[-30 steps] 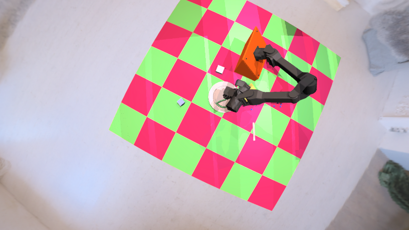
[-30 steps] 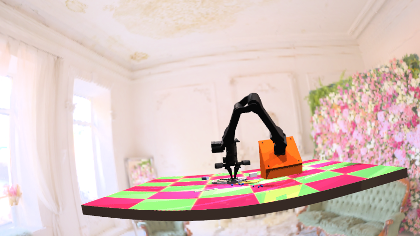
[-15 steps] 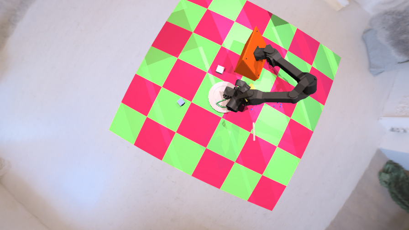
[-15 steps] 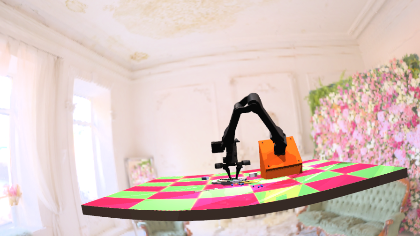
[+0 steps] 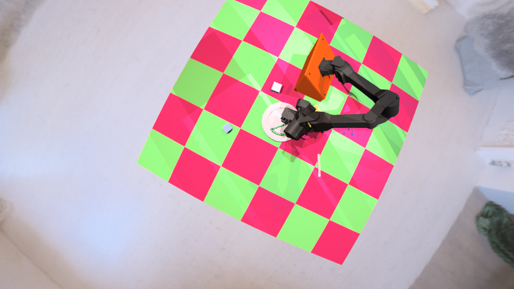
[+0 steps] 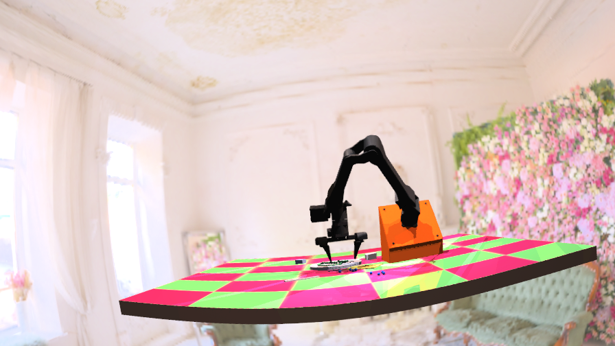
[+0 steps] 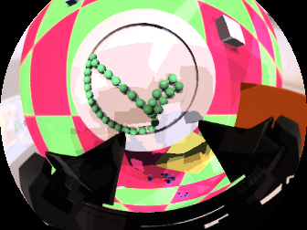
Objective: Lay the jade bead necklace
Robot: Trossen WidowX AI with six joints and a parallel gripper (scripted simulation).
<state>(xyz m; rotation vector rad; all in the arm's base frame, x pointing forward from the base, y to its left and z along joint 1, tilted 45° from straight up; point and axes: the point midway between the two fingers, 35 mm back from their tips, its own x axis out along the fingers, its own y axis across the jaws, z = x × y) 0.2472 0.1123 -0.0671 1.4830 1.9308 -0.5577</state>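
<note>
My gripper tip is 50 mm to the left of the round bead board, 30 mm short of it and 10 mm above it. The rest, counted from my gripper tip: white cube (170 mm to the right, 100 mm behind, 10 mm below); then thin white stick (230 mm to the left, 120 mm ahead, 20 mm below); then yellow patch (80 mm behind, 70 mm to the left, 20 mm below).
</note>
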